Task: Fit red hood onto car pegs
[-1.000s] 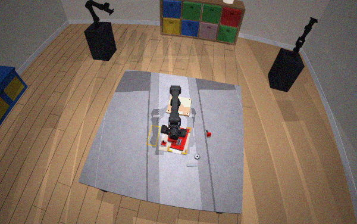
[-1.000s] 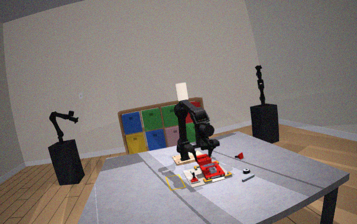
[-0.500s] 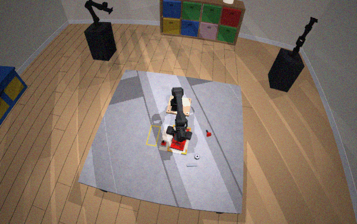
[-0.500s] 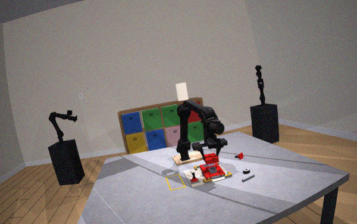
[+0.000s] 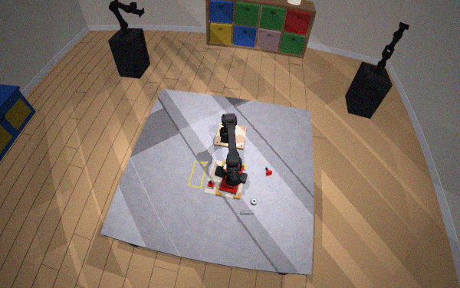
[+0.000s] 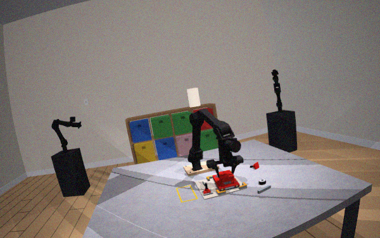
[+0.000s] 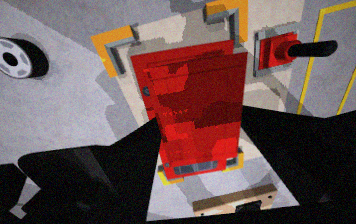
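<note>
My gripper tip is now 10 mm below the red hood. Also, from my gripper tip: grey engine block: 10 mm to the left, 30 mm below; wheel: 90 mm ahead, 170 mm to the left, 50 mm below.
</note>
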